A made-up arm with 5 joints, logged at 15 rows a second.
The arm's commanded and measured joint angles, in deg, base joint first. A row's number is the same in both.
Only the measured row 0 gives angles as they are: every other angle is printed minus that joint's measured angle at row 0.
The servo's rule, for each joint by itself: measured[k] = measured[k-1] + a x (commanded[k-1-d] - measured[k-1]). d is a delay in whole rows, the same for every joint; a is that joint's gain. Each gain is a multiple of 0.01, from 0.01 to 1. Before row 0 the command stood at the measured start. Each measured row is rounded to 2 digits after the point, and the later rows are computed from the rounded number. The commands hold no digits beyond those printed.
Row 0, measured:
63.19, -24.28, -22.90, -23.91, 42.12
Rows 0 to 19, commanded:
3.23, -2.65, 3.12, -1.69, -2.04
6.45, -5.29, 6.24, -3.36, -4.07
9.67, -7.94, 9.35, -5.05, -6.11
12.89, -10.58, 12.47, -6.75, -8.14
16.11, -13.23, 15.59, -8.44, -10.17
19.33, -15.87, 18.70, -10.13, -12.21
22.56, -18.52, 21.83, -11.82, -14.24
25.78, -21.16, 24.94, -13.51, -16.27
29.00, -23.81, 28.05, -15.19, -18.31
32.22, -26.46, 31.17, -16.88, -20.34
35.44, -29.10, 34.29, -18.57, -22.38
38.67, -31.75, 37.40, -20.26, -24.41
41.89, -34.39, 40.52, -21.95, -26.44
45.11, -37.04, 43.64, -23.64, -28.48
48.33, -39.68, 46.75, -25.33, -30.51
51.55, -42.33, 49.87, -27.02, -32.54
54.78, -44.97, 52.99, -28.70, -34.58
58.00, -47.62, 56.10, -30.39, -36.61
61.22, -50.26, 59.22, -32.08, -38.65
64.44, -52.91, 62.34, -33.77, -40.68
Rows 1 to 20, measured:
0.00, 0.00, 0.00, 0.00, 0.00
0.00, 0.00, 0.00, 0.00, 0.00
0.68, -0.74, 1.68, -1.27, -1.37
1.89, -2.01, 4.14, -2.84, -3.18
3.52, -3.67, 6.95, -4.50, -5.14
5.49, -5.60, 9.93, -6.19, -7.15
7.72, -7.74, 12.99, -7.88, -9.17
10.16, -10.02, 16.07, -9.57, -11.21
12.76, -12.40, 19.18, -11.26, -13.24
15.49, -14.85, 22.29, -12.95, -15.27
18.33, -17.36, 25.40, -14.63, -17.31
21.25, -19.91, 28.52, -16.32, -19.34
24.23, -22.48, 31.64, -18.01, -21.38
27.26, -25.08, 34.75, -19.70, -23.41
30.33, -27.69, 37.87, -21.39, -25.44
33.43, -30.31, 40.99, -23.08, -27.48
36.56, -32.93, 44.10, -24.77, -29.51
39.71, -35.56, 47.22, -26.46, -31.54
42.87, -38.19, 50.34, -28.14, -33.58
46.05, -40.83, 53.45, -29.83, -35.61
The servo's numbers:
d 2
a 0.21 0.28 0.54 0.75 0.67

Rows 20 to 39, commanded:
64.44, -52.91, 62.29, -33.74, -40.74
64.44, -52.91, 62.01, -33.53, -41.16
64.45, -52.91, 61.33, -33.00, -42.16
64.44, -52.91, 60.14, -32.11, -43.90
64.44, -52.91, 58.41, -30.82, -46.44
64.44, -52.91, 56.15, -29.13, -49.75
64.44, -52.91, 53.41, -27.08, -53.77
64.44, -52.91, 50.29, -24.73, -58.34
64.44, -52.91, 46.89, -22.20, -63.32
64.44, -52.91, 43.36, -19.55, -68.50
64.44, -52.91, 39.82, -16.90, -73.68
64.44, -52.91, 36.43, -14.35, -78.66
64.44, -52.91, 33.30, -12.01, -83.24
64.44, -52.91, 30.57, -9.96, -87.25
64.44, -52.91, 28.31, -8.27, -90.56
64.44, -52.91, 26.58, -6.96, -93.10
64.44, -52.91, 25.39, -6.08, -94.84
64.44, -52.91, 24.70, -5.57, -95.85
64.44, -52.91, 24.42, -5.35, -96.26
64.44, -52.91, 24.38, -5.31, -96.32
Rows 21 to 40, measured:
49.24, -43.47, 56.57, -31.52, -37.65
52.43, -46.11, 59.69, -33.21, -39.68
54.95, -48.01, 61.09, -33.61, -40.39
56.94, -49.38, 61.59, -33.55, -40.91
58.52, -50.37, 61.45, -33.14, -41.75
59.76, -51.08, 60.74, -32.37, -43.19
60.74, -51.59, 59.48, -31.21, -45.37
61.52, -51.96, 57.68, -29.65, -48.30
62.13, -52.23, 55.37, -27.72, -51.96
62.62, -52.42, 52.63, -25.48, -56.23
63.00, -52.56, 49.53, -23.02, -60.98
63.30, -52.66, 46.20, -20.42, -66.02
63.54, -52.73, 42.75, -17.78, -71.15
63.73, -52.78, 39.34, -15.21, -76.18
63.88, -52.82, 36.08, -12.81, -80.91
64.00, -52.85, 33.10, -10.67, -85.16
64.09, -52.87, 30.51, -8.87, -88.78
64.16, -52.88, 28.39, -7.44, -91.67
64.22, -52.89, 26.77, -6.42, -93.79
64.27, -52.90, 25.65, -5.78, -95.17

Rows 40 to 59, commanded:
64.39, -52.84, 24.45, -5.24, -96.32
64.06, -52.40, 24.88, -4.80, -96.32
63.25, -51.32, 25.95, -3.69, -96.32
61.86, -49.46, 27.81, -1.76, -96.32
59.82, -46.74, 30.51, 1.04, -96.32
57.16, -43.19, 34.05, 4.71, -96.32
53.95, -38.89, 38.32, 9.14, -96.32
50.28, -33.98, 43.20, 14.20, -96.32
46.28, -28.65, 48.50, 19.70, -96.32
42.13, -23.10, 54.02, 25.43, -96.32
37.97, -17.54, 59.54, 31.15, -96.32
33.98, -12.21, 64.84, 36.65, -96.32
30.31, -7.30, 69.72, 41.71, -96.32
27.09, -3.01, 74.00, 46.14, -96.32
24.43, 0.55, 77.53, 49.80, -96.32
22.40, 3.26, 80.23, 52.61, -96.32
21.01, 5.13, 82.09, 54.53, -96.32
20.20, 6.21, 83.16, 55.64, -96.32
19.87, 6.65, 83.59, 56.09, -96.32
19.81, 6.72, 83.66, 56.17, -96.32
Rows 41 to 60, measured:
64.31, -52.90, 24.99, -5.46, -95.90
64.34, -52.90, 24.66, -5.35, -96.18
64.35, -52.88, 24.55, -5.27, -96.27
64.29, -52.75, 24.73, -4.92, -96.30
64.07, -52.35, 25.39, -4.00, -96.31
63.61, -51.54, 26.70, -2.32, -96.32
62.81, -50.20, 28.76, 0.20, -96.32
61.62, -48.24, 31.62, 3.58, -96.32
60.01, -45.62, 35.24, 7.75, -96.32
57.97, -42.36, 39.54, 12.59, -96.32
55.52, -38.52, 44.38, 17.92, -96.32
52.71, -34.20, 49.59, 23.55, -96.32
49.61, -29.54, 54.96, 29.25, -96.32
46.33, -24.69, 60.30, 34.80, -96.32
42.97, -19.82, 65.39, 39.98, -96.32
39.64, -15.11, 70.04, 44.60, -96.32
36.45, -10.73, 74.08, 48.50, -96.32
33.50, -6.81, 77.40, 51.58, -96.32
30.88, -3.47, 79.93, 53.79, -96.32
28.64, -0.76, 81.67, 55.18, -96.32

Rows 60 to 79, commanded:
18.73, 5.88, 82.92, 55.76, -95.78
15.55, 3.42, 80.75, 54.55, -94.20
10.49, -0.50, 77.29, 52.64, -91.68
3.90, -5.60, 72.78, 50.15, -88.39
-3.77, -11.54, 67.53, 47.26, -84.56
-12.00, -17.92, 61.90, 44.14, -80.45
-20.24, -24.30, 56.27, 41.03, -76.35
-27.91, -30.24, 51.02, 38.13, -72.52
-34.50, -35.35, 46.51, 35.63, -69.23
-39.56, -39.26, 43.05, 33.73, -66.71
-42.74, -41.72, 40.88, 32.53, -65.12
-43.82, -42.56, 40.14, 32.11, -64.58
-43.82, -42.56, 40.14, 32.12, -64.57
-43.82, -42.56, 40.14, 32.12, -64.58
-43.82, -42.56, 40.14, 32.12, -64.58
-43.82, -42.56, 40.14, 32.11, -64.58
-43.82, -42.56, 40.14, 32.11, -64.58
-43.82, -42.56, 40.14, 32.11, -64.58
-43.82, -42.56, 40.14, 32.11, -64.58
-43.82, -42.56, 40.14, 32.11, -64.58
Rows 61 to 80, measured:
26.80, 1.31, 82.71, 55.86, -96.32
25.33, 2.82, 83.22, 56.09, -96.32
23.94, 3.68, 83.06, 55.84, -95.96
22.18, 3.61, 81.81, 54.87, -94.78
19.73, 2.46, 79.37, 53.20, -92.70
16.41, 0.20, 75.81, 50.91, -89.81
12.17, -3.09, 71.34, 48.17, -86.29
7.09, -7.24, 66.24, 45.15, -82.38
1.35, -12.02, 60.86, 42.06, -78.34
-4.79, -17.12, 55.55, 39.11, -74.44
-11.03, -22.22, 50.67, 36.50, -70.95
-17.02, -26.99, 46.56, 34.42, -68.11
-22.42, -31.11, 43.49, 33.00, -66.11
-26.91, -34.32, 41.68, 32.33, -65.08
-30.46, -36.63, 40.85, 32.17, -64.74
-33.27, -38.29, 40.47, 32.13, -64.63
-35.49, -39.49, 40.29, 32.12, -64.60
-37.24, -40.35, 40.21, 32.11, -64.59
-38.62, -40.97, 40.17, 32.11, -64.58
-39.71, -41.42, 40.15, 32.11, -64.58

